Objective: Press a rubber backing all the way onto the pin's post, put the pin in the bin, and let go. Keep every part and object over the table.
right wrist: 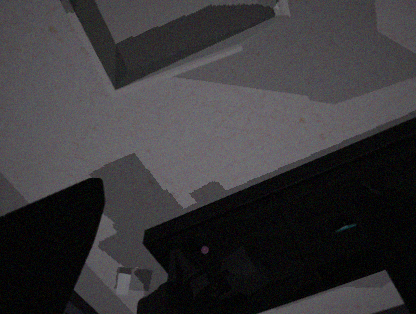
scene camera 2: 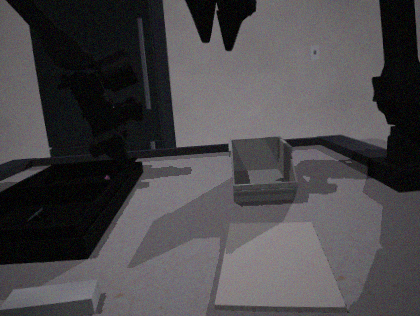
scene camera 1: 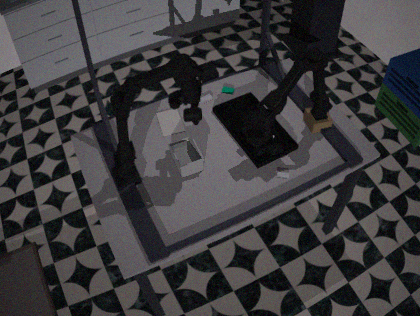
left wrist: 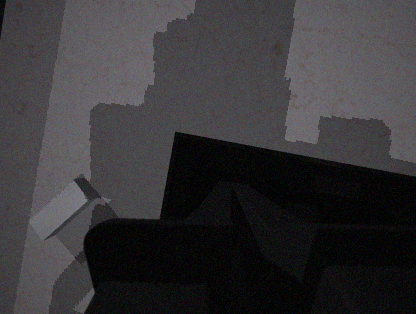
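Pixels of known places: left gripper, fingertip midpoint: (right wrist: 175, 244) (scene camera 1: 258, 156) (left wrist: 228, 185); right gripper, fingertip midpoint: (right wrist: 232, 192) (scene camera 2: 218, 47); left arm's base, link origin: (scene camera 1: 319, 114); right arm's base, link origin: (scene camera 2: 411, 162) (scene camera 1: 125, 172).
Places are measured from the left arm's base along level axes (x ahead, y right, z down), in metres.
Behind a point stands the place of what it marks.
Observation:
The black tray (scene camera 1: 232, 116) @(y 0.136, x 0.368, z 0.057 m) (scene camera 2: 112, 212) @(y 0.091, x 0.418, z 0.052 m) (right wrist: 300, 167) @(y 0.051, x 0.408, z 0.058 m) holds a teal-headed pin (right wrist: 346, 227) @(y 0.105, x 0.306, z 0.043 m), tipped edge-on, which also shows as a thin sliver (scene camera 2: 35, 215) @(y 0.104, x 0.293, z 0.054 m) in scene camera 2. A small pink rubber backing (scene camera 2: 107, 177) @(y -0.087, x 0.307, z 0.051 m) (right wrist: 204, 250) @(y -0.093, x 0.306, z 0.051 m) lies near one end of the tray. The grey open bin (scene camera 1: 192, 171) @(y -0.123, x 0.612, z 0.045 m) (scene camera 2: 265, 193) @(y 0.025, x 0.633, z 0.048 m) (right wrist: 92, 40) @(y -0.119, x 0.609, z -0.007 m) stands beside the tray. My left gripper (left wrist: 228, 185) @(y -0.126, x 0.338, z 0.040 m) is shut and empty, low over the tray; its tips are too dark to make out in scene camera 1. My right gripper (scene camera 2: 217, 45) @(y -0.037, x 0.567, z -0.175 m) is open and empty, high above the table.
A white pad (scene camera 1: 170, 122) @(y 0.175, x 0.643, z 0.057 m) (scene camera 2: 280, 270) @(y 0.207, x 0.649, z 0.057 m), a white block (scene camera 1: 207, 97) @(y 0.277, x 0.446, z 0.048 m) (scene camera 2: 55, 300) @(y 0.282, x 0.472, z 0.047 m) and a green block (scene camera 1: 228, 90) @(y 0.300, x 0.337, z 0.049 m) lie at the far side in scene camera 1. A small white block (scene camera 1: 283, 173) @(y -0.225, x 0.262, z 0.052 m) (left wrist: 60, 210) @(y -0.225, x 0.266, z 0.052 m) (right wrist: 123, 283) @(y -0.226, x 0.267, z 0.052 m) lies near the tray. A tan block (scene camera 1: 317, 122) @(y -0.044, x 0.030, z 0.000 m) is at the right.

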